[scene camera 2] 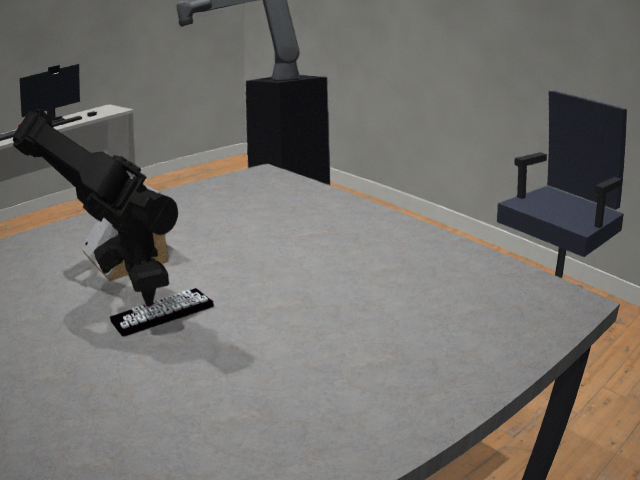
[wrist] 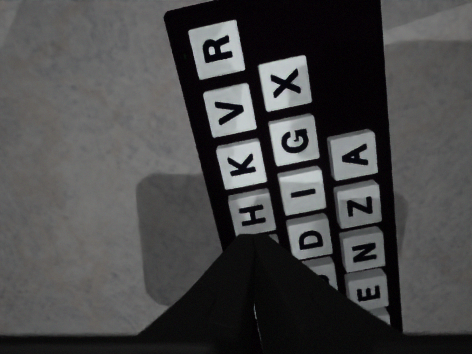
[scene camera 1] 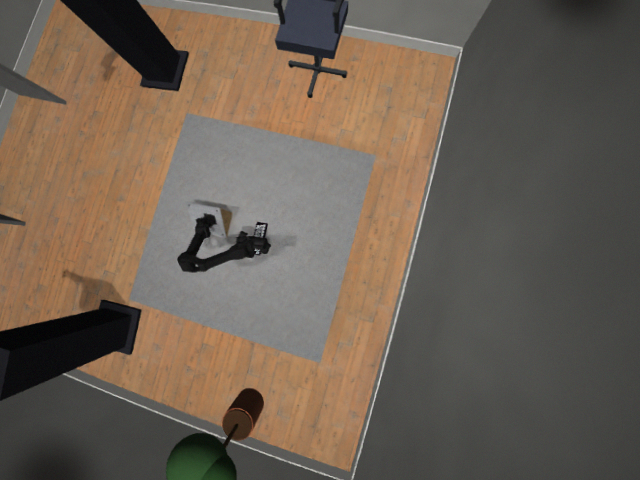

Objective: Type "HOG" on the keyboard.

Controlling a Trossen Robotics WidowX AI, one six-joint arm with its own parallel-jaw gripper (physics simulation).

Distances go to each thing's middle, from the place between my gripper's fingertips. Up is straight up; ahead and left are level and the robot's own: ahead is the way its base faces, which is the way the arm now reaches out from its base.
The black keyboard (scene camera 2: 171, 308) lies 30 mm to the left of my hand, 30 mm below it and 20 mm behind it.
